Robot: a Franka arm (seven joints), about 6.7 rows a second.
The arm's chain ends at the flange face. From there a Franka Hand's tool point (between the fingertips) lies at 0.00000 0.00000 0.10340 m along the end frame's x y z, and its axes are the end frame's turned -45 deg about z.
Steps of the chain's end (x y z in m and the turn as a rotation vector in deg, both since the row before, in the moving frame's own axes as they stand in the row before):
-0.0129 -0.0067 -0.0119 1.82 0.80 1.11
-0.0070 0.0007 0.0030 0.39 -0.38 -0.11
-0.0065 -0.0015 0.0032 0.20 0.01 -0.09
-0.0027 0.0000 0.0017 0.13 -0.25 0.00
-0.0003 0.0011 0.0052 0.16 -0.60 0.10
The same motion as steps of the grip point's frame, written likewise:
-0.0010 -0.0151 -0.0120 0.72 1.85 1.11
-0.0054 -0.0054 0.0030 0.54 0.01 -0.11
-0.0033 -0.0059 0.0032 0.13 0.15 -0.09
-0.0021 -0.0024 0.0017 0.27 -0.08 0.00
-0.0016 -0.0004 0.0052 0.54 -0.31 0.10

